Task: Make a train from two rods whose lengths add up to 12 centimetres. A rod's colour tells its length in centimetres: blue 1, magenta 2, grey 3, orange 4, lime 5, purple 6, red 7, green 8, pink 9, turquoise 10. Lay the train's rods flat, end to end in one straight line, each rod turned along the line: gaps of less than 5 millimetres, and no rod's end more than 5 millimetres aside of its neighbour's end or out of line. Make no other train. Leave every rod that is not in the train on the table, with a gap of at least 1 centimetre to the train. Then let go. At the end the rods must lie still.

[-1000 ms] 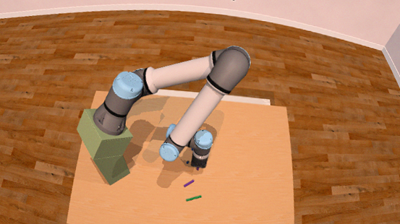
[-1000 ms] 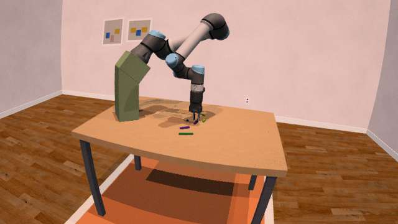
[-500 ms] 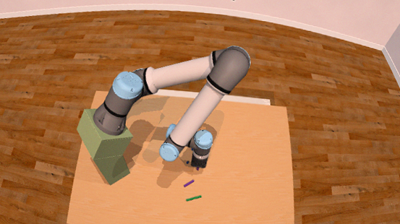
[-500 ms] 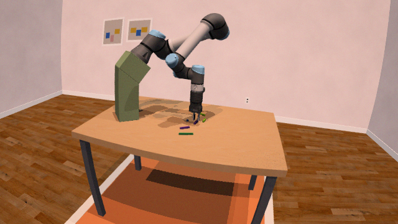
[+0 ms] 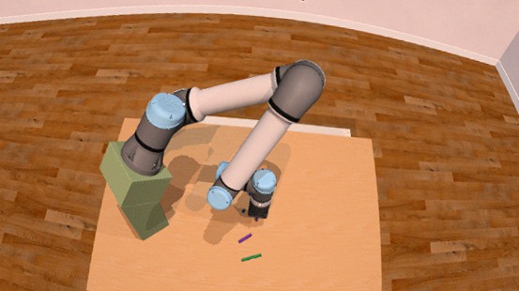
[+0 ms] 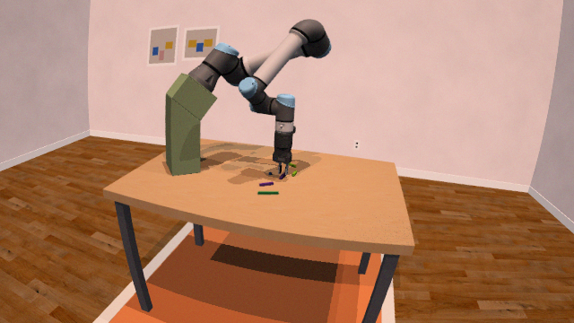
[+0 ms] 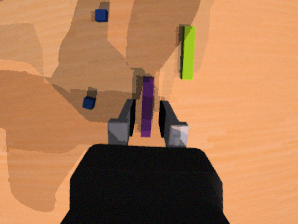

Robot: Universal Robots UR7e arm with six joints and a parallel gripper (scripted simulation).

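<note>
My hand is 6 cm past the small blue rod, 1 cm to the right of it and 3 cm above it. The rest, counted from my hand: green rod (2 cm behind, 19 cm to the right, 3 cm below).
</note>
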